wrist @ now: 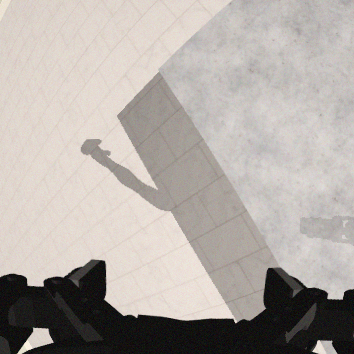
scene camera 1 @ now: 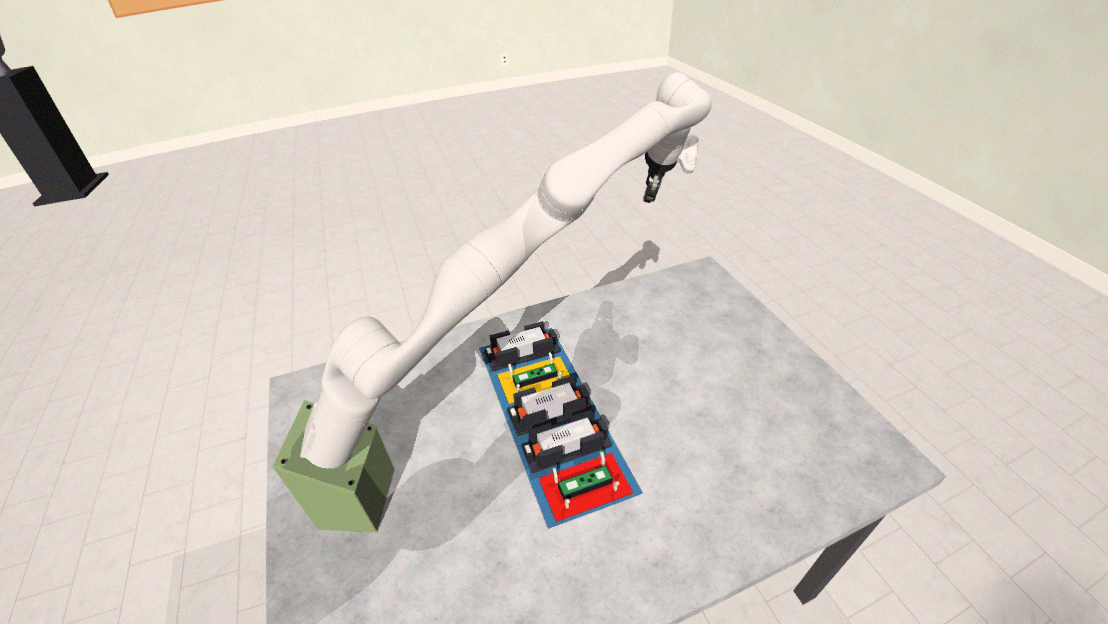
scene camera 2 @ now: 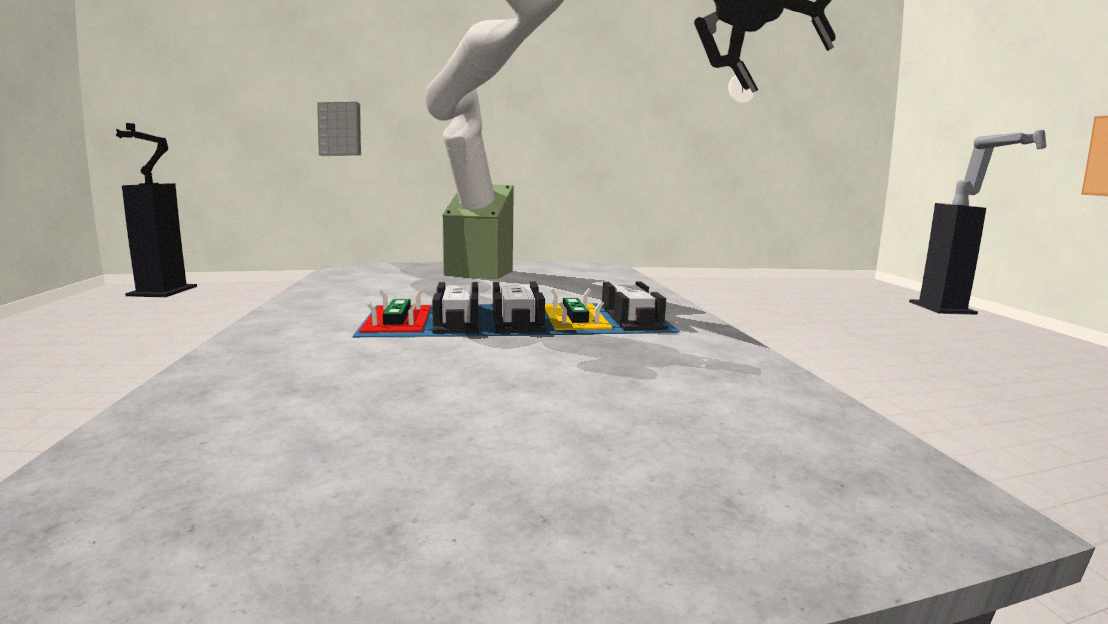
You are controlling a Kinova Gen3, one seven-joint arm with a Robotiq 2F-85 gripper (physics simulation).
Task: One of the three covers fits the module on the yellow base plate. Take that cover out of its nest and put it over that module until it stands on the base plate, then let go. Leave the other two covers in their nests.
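Frame: origin at the arm's base, x ahead, y left, z up, level; metres.
Seen in the pictures: gripper, fingertip midpoint: (wrist: 185,283) (scene camera 2: 792,70); arm's base at its link origin: (scene camera 1: 328,445) (scene camera 2: 477,199).
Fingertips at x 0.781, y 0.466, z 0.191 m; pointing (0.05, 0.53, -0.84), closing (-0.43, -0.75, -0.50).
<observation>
Offsets run from my fingertips to a thing's top centre. "spot": to the spot under its first point. Level surfaces: height alone.
Three white covers with dark slots sit in black nests: one @(dx -0.368, dy -0.113, dz -0.336 m) (scene camera 1: 522,341) (scene camera 2: 635,300) at the far end, one @(dx -0.336, dy -0.326, dz -0.336 m) (scene camera 1: 548,399) (scene camera 2: 517,298) on the other side of the yellow base plate @(dx -0.352, dy -0.220, dz -0.380 m) (scene camera 1: 506,384) (scene camera 2: 577,326), and one @(dx -0.321, dy -0.433, dz -0.336 m) (scene camera 1: 568,435) (scene camera 2: 455,298) beside the red plate. A green module @(spot: dx -0.352, dy -0.227, dz -0.360 m) (scene camera 1: 535,375) (scene camera 2: 575,309) lies uncovered on the yellow plate between pale upright posts. Which cover fits cannot be told. My gripper (scene camera 1: 649,198) (scene camera 2: 790,68) (wrist: 185,283) is open and empty, pointing downward, high up and well away from the nests. The covers and module do not show in the wrist view.
A red plate @(dx -0.305, dy -0.540, dz -0.380 m) (scene camera 1: 589,502) (scene camera 2: 391,327) with another green module (scene camera 1: 585,481) (scene camera 2: 396,310) and pale posts is at the near end of the blue board (scene camera 2: 486,317). The green arm pedestal (scene camera 1: 333,503) (scene camera 2: 476,246) stands beside the row on the grey table @(dz -0.386 m) (scene camera 1: 736,434) (scene camera 2: 542,465) (wrist: 265,100).
</observation>
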